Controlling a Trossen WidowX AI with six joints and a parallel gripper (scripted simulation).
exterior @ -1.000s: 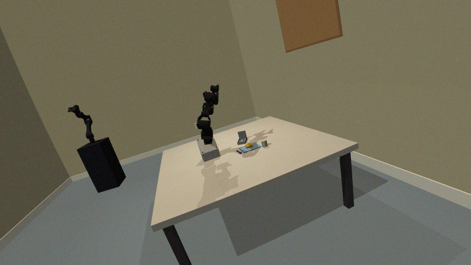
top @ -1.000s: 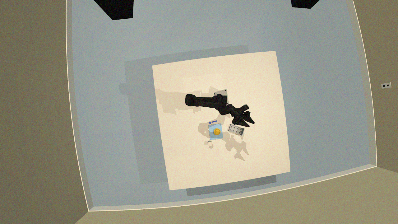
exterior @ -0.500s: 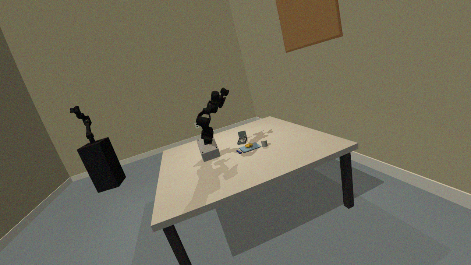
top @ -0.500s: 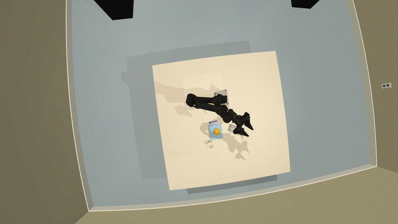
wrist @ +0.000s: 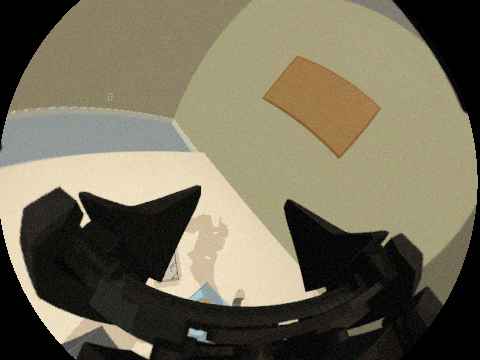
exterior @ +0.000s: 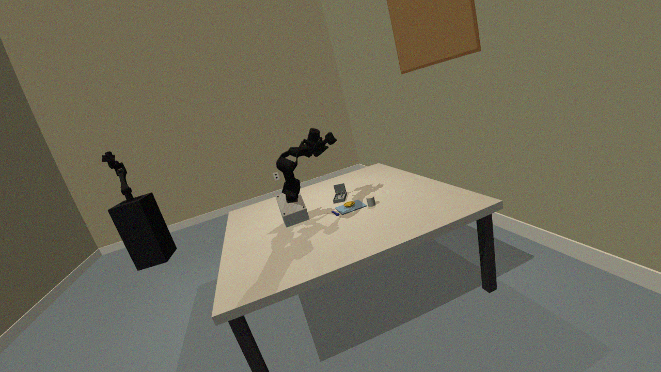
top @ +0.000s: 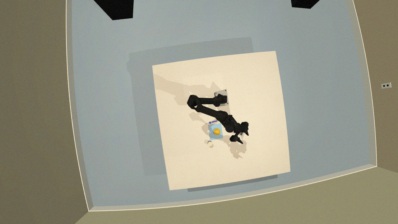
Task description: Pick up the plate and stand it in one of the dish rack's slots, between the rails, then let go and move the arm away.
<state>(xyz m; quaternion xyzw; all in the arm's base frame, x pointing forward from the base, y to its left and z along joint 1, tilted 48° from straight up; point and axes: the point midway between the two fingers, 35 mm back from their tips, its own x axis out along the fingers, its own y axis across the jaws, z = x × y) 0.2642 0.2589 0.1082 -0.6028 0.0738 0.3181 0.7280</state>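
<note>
My gripper tip is now 340 mm above the yellow plate, 170 mm to the left of it and 20 mm past it. Also, from my gripper tip: grey dish rack 340 mm below, 30 mm behind, 10 mm to the left; white cup 330 mm below, 250 mm to the right, 90 mm ahead; light blue mat 360 mm below, 180 mm to the right, 20 mm behind.
</note>
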